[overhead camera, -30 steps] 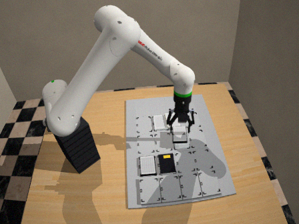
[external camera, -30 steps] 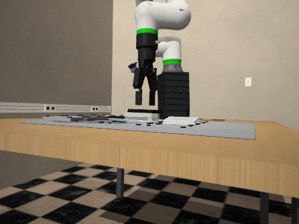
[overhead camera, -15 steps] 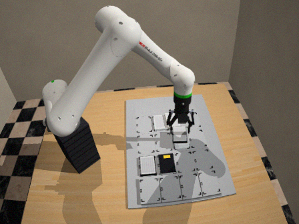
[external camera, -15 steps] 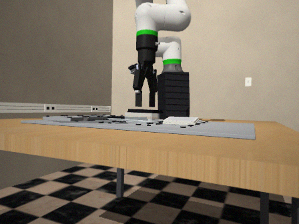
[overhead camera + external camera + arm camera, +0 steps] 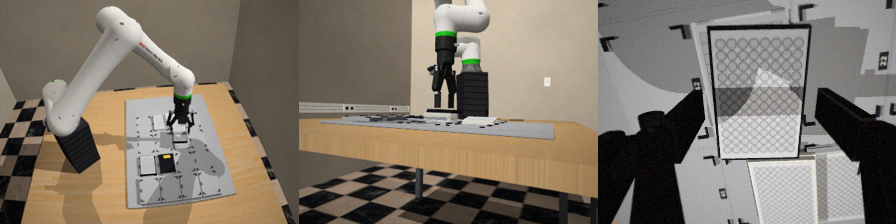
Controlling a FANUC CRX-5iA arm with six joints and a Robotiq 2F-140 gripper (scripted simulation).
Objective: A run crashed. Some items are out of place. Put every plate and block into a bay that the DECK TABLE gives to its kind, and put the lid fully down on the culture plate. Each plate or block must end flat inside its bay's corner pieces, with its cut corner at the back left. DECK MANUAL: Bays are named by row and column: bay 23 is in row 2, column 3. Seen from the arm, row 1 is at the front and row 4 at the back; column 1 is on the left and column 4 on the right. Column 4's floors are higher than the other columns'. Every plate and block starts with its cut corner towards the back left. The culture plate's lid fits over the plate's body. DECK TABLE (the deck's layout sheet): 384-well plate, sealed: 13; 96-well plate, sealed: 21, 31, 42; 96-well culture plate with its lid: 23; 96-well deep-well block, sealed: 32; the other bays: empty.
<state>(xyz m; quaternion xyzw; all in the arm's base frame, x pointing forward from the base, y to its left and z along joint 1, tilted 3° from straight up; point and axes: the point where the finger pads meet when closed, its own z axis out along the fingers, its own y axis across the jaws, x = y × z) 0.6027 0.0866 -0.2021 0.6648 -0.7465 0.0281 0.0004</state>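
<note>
My hand is 1 cm short of the white plate, 1 cm to the left of it and 6 cm above it. Also, from my hand: white 384-well plate: 10 cm behind, 15 cm to the left, 8 cm below.
</note>
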